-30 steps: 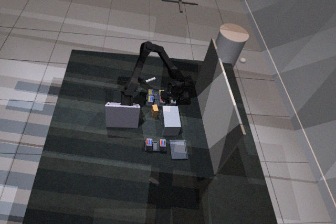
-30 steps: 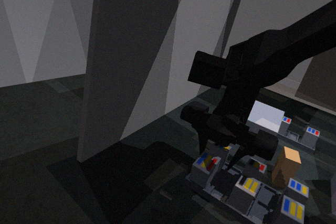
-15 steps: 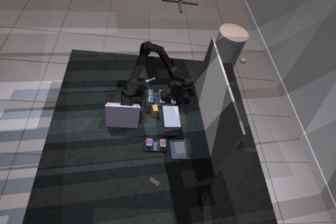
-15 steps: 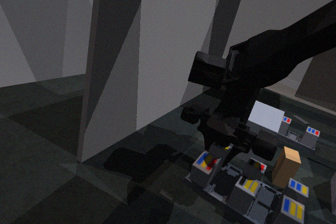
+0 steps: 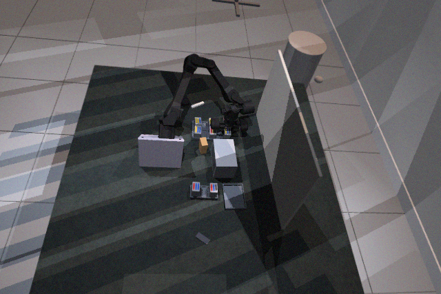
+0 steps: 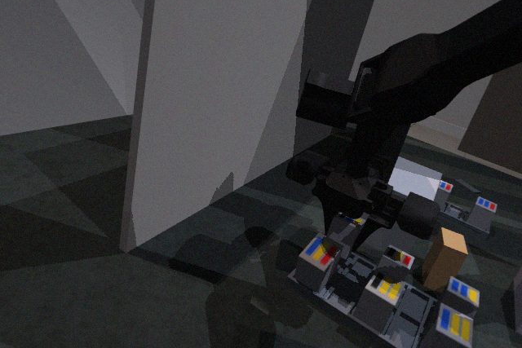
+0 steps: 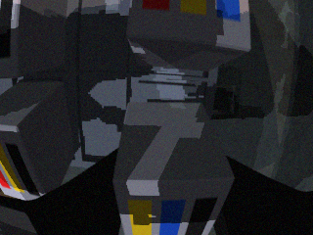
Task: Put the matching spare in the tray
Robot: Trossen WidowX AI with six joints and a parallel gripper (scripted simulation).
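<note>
The grey tray is 35 cm to the right of my gripper tip, 3 cm below it and 1 cm behind it. Also, from my gripper tip: grey spare block 3 cm above; then mounted unit 15 cm to the right, 4 cm behind, 2 cm above; then brown block 13 cm behind, 7 cm to the right.
</note>
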